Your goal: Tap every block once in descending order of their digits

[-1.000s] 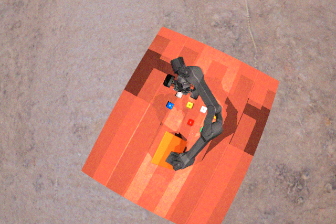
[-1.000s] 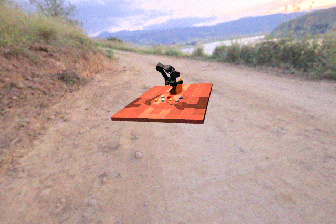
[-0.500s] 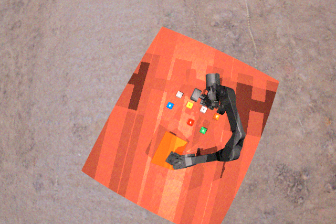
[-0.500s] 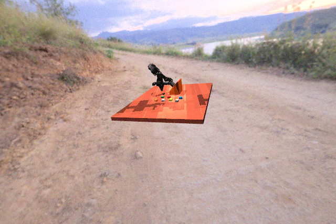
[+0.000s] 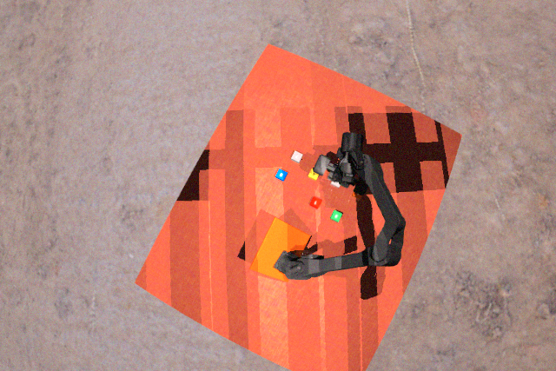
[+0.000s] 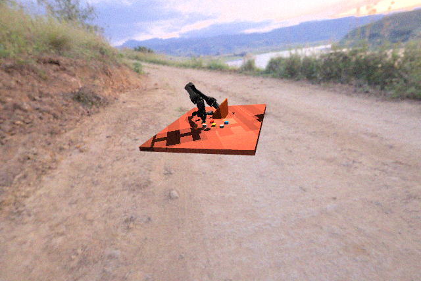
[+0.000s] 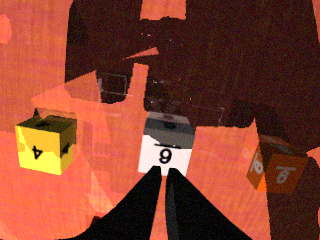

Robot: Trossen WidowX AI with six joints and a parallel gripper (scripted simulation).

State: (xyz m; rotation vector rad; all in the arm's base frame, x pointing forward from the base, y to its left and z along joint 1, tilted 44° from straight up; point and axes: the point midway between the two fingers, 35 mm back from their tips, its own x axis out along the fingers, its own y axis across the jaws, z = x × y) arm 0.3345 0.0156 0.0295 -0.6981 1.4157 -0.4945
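My gripper tip is now 3 cm above the white block. The rest, counted from my gripper tip: orange block 9 cm to the right, 3 cm below; then yellow block 2 cm behind, 8 cm to the left, 3 cm below; then red block 11 cm behind, 2 cm to the left, 3 cm below.
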